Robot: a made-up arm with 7 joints. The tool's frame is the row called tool.
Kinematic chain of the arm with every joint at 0, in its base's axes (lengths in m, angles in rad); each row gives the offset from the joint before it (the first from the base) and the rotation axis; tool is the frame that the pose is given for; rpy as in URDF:
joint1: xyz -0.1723 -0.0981 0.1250 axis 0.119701 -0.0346 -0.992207
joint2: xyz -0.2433 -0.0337 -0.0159 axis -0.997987 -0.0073 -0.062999
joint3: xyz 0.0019 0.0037 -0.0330 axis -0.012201 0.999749 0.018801
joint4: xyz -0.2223 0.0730 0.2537 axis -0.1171 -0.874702 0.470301
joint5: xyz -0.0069 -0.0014 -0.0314 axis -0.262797 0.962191 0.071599
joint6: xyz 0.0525 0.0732 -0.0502 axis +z
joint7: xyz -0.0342 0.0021 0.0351 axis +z
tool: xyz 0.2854 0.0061 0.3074 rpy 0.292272 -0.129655 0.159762
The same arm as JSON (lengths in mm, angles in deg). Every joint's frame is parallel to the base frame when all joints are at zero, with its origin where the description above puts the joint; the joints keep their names.
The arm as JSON. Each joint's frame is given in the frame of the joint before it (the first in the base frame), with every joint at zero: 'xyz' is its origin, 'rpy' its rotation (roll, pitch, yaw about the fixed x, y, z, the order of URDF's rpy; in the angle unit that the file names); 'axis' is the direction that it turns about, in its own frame. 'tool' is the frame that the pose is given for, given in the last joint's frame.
{"units": {"length": "mm", "angle": "deg"}, "joints": [{"name": "joint1", "type": "revolute", "origin": {"xyz": [-172.3, -98.1, 125.0], "rpy": [0.0, 0.0, 0.0]}, "axis": [0.119701, -0.0346, -0.992207]}, {"name": "joint2", "type": "revolute", "origin": {"xyz": [-243.3, -33.7, -15.9], "rpy": [0.0, 0.0, 0.0]}, "axis": [-0.997987, -0.0073, -0.062999]}, {"name": "joint3", "type": "revolute", "origin": {"xyz": [1.9, 3.7, -33.0], "rpy": [0.0, 0.0, 0.0]}, "axis": [-0.012201, 0.999749, 0.018801]}, {"name": "joint4", "type": "revolute", "origin": {"xyz": [-222.3, 73.0, 253.7], "rpy": [0.0, 0.0, 0.0]}, "axis": [-0.1171, -0.874702, 0.470301]}, {"name": "joint5", "type": "revolute", "origin": {"xyz": [-6.9, -1.4, -31.4], "rpy": [0.0, 0.0, 0.0]}, "axis": [-0.262797, 0.962191, 0.071599]}, {"name": "joint6", "type": "revolute", "origin": {"xyz": [52.5, 73.2, -50.2], "rpy": [0.0, 0.0, 0.0]}, "axis": [0.0, 0.0, 1.0]}, {"name": "joint7", "type": "revolute", "origin": {"xyz": [-34.2, 2.1, 35.1], "rpy": [0.0, 0.0, 0.0]}, "axis": [0.0, 0.0, 1.0]}], "tool": {"origin": {"xyz": [285.4, 6.1, 307.4], "rpy": [16.75, -7.43, 9.15]}}}
